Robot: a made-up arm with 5 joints.
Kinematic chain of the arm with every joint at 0, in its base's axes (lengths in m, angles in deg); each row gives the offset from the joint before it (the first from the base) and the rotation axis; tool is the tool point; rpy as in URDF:
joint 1: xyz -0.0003 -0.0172 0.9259 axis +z
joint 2: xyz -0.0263 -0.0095 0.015 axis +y
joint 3: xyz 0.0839 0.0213 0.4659 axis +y
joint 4: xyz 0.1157 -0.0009 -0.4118 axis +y
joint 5: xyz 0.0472 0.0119 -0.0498 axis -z
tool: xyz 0.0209 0.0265 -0.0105 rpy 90 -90 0
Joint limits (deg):
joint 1: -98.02..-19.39
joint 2: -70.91..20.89
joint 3: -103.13..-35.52
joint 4: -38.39..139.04
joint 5: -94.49..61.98
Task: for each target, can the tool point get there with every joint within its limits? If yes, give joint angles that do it. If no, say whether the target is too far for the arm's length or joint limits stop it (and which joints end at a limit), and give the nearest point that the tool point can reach.
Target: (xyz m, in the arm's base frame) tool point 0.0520 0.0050 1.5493
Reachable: yes | joints -73.72 -56.23 -65.42 97.92 -32.74
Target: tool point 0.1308 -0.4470 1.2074
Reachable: yes | joints -79.17 -7.13 -42.22 4.94 -80.03
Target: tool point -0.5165 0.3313 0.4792
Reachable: no: joint limits stop it (at a limit: joint 1, joint 2, joint 3, joint 5) | nearest point -0.0328 -0.3681 0.9192 | short by 0.957 m
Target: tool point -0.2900 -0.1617 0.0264
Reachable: no: joint limits stop it (at a limit: joint 1, joint 2, joint 3, joint 5) | nearest point -0.0407 -0.4241 0.8798 | short by 0.927 m
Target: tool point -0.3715 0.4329 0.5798
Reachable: no: joint limits stop it (at a limit: joint 1, joint 2, joint 3, joint 4) | nearest point -0.0436 0.0577 1.3213 | short by 0.893 m
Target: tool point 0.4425 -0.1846 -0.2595
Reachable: no: too far | nearest point 0.4093 -0.1721 0.8761 | short by 1.136 m
